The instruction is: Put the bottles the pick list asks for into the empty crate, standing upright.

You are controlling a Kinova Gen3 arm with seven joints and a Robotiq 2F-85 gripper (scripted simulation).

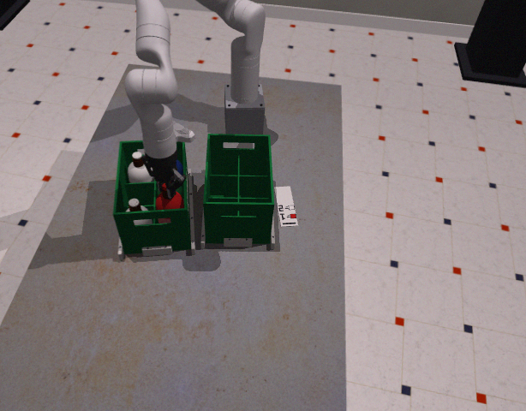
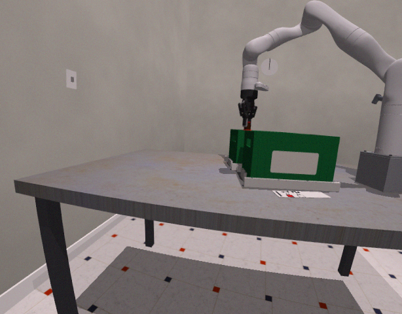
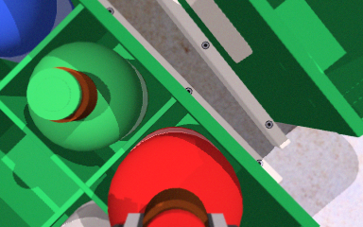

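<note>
Now: hand 70 mm above the red-label bottle. From my hand the other things lie so: green bottle 80 mm behind, 20 mm to the right, 120 mm below; blue bottle 170 mm behind, 40 mm to the right, 120 mm below; pick list 170 mm behind, 310 mm to the left, 210 mm below.
</note>
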